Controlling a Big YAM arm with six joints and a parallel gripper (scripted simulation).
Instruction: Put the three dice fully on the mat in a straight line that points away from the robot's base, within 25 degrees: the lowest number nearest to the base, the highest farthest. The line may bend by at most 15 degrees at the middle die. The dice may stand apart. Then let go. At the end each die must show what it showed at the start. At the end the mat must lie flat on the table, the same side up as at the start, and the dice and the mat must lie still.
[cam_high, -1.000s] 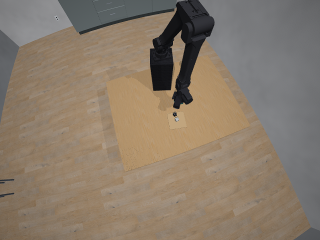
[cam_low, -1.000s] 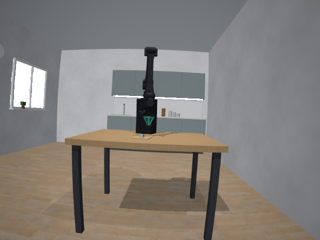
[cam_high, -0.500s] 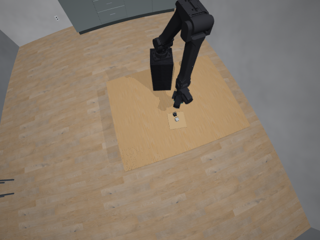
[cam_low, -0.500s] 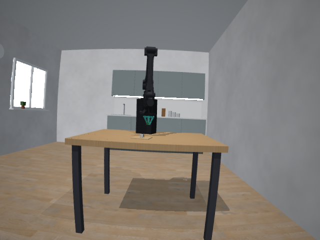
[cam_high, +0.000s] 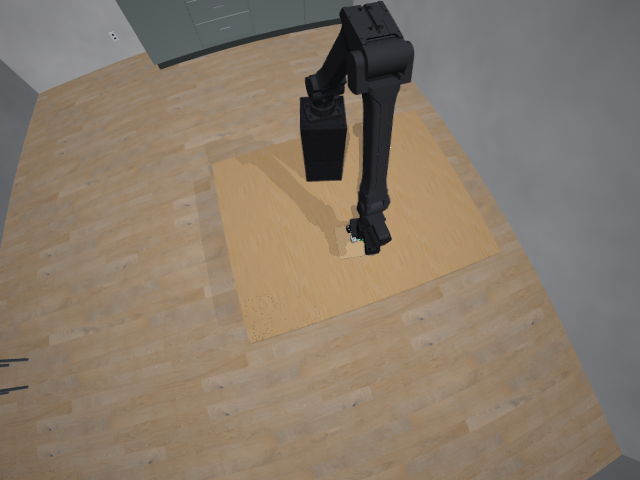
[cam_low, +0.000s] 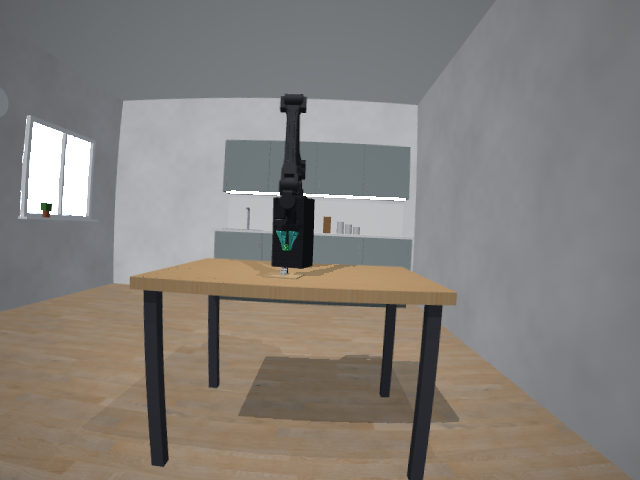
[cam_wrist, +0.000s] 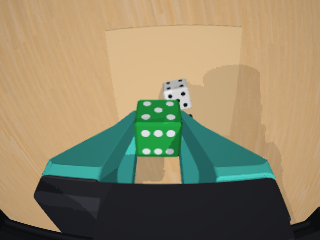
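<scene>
Right now my hand is 3 cm past the white die, 1 cm to the left of it and 10 cm above it. Round my hand: mat: 3 cm behind, 1 cm to the right, 11 cm below; green die: right at my hand; black die: 8 cm behind, 2 cm to the right, 10 cm below.
</scene>
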